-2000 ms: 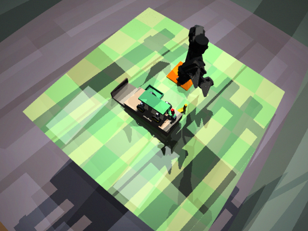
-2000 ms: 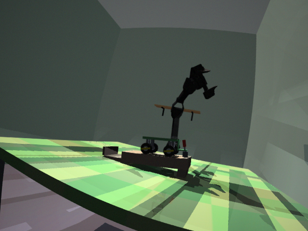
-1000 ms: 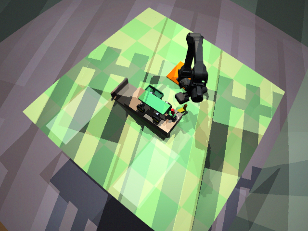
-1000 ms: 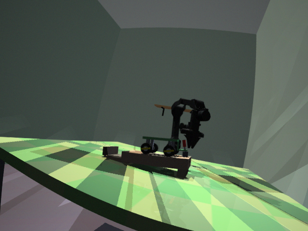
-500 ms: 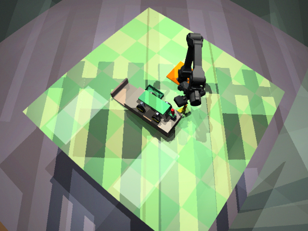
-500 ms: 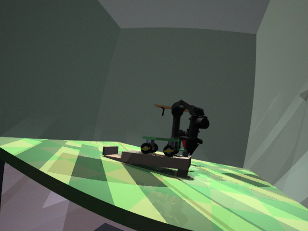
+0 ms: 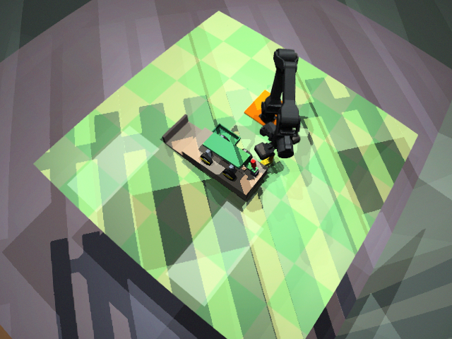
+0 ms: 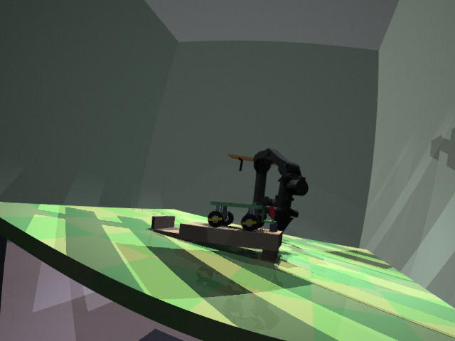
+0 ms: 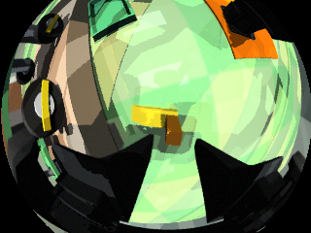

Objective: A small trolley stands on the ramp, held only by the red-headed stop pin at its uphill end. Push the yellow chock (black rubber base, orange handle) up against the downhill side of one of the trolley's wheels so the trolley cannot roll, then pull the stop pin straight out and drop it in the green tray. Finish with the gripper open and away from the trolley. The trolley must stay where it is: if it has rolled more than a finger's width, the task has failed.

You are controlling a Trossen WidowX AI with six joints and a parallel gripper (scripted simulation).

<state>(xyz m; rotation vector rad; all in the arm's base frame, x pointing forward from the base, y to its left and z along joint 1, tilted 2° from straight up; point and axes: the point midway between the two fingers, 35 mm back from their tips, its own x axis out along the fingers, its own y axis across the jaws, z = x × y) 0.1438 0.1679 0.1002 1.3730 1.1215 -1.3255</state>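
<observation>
Right now the yellow chock is 5 cm below my gripper tip and 2 cm ahead of it. Round my gripper tip: green-decked trolley: 18 cm ahead, 10 cm to the right, 5 cm above; then red-headed stop pin: 13 cm ahead, 6 cm above, 1 cm to the left; then ramp: 18 cm ahead, 10 cm to the right, 2 cm below.
</observation>
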